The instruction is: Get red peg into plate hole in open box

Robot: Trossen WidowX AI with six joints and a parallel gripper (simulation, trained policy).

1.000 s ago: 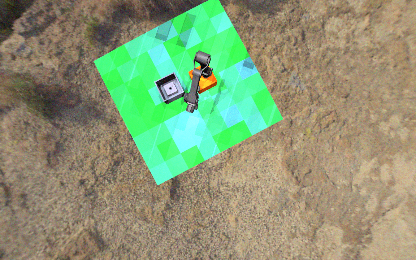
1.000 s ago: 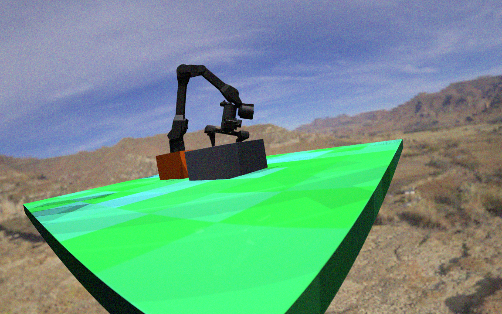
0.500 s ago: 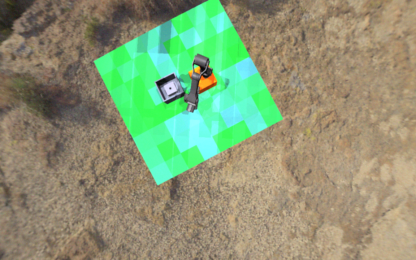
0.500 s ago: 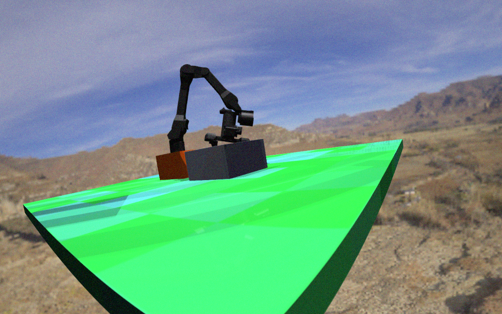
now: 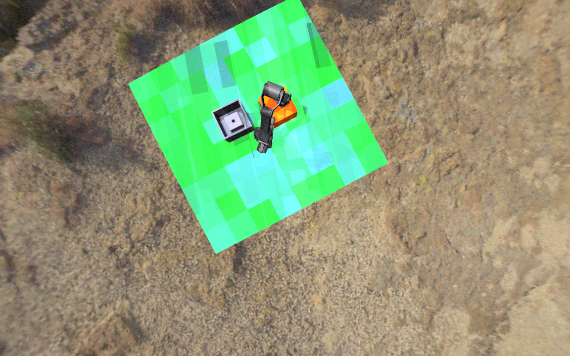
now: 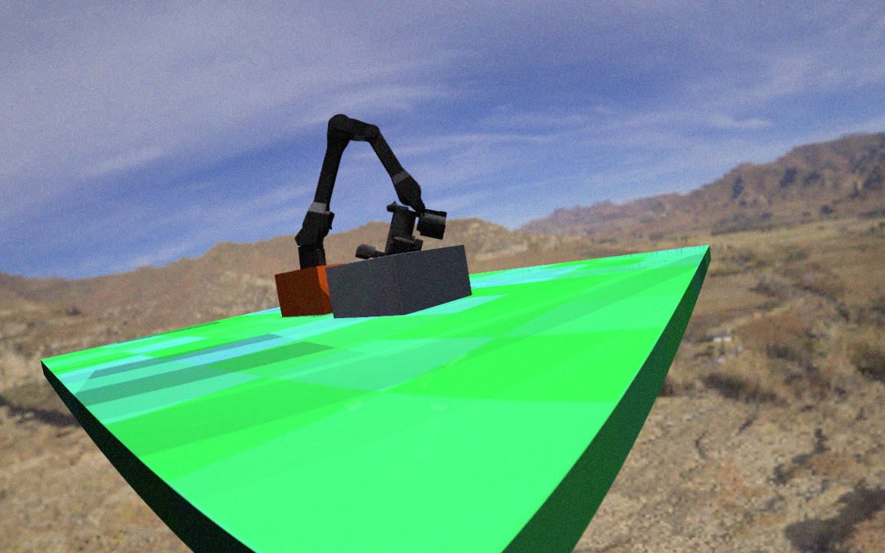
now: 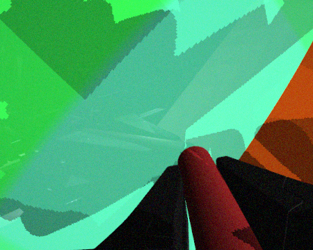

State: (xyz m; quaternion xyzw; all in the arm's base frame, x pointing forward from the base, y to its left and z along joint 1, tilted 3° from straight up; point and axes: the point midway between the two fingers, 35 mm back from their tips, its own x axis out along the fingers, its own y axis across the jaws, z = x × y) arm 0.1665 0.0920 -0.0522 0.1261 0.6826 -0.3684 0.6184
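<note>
My gripper tip is 160 mm short of the plate, 160 mm to the left of it and 30 mm below it. From my gripper tip the other things lie so: red peg (10 mm ahead, 10 mm to the left, 30 mm above); grey box (160 mm ahead, 160 mm to the right, 10 mm above).
</note>
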